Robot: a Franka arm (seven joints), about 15 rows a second.
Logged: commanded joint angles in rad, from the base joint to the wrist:
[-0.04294 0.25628 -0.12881 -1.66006 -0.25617 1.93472 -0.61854]
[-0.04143 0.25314 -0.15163 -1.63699 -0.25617 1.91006 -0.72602]
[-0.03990 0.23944 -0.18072 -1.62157 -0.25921 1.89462 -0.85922]
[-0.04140 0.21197 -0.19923 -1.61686 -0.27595 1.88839 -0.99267]
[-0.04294 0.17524 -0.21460 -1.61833 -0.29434 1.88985 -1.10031]
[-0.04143 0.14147 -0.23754 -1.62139 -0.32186 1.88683 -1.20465]
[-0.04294 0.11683 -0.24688 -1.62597 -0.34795 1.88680 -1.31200]
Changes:
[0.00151 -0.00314 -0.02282 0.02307 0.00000 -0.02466 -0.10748]
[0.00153 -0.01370 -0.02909 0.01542 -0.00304 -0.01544 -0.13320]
[-0.00150 -0.02747 -0.01851 0.00471 -0.01674 -0.00623 -0.13345]
[-0.00154 -0.03673 -0.01537 -0.00147 -0.01839 0.00146 -0.10764]
[0.00151 -0.03377 -0.02294 -0.00306 -0.02752 -0.00302 -0.10434]
[-0.00151 -0.02464 -0.00934 -0.00458 -0.02609 -0.00003 -0.10735]

